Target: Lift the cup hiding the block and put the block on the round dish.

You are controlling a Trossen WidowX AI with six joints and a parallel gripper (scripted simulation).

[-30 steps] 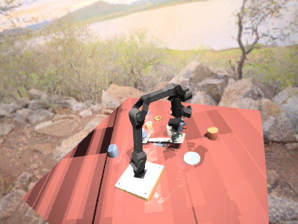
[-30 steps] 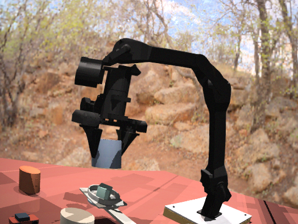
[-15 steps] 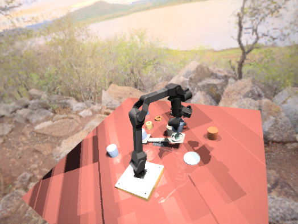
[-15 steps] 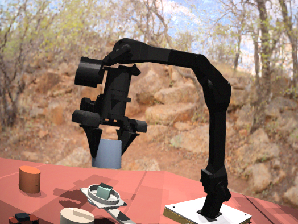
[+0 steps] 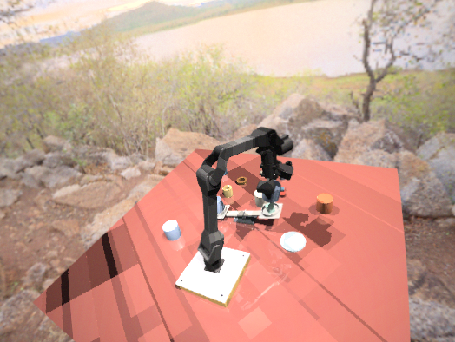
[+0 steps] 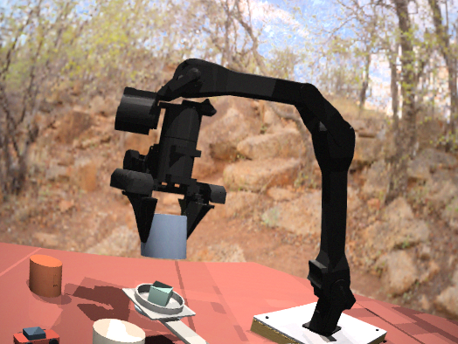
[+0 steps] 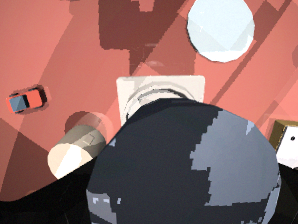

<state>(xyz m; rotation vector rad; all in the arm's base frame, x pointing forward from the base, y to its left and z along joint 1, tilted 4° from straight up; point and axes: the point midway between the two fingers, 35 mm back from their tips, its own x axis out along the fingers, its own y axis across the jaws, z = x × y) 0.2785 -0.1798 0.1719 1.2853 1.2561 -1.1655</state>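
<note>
The green block is 10 mm to the left of my gripper tip and 80 mm below it. The rest, counted from my gripper tip: white round dish: 90 mm behind, 100 mm to the right, 170 mm below; then balance: 140 mm to the left, 130 mm below; then cream cylinder: 110 mm ahead, 70 mm to the left, 130 mm below.
</note>
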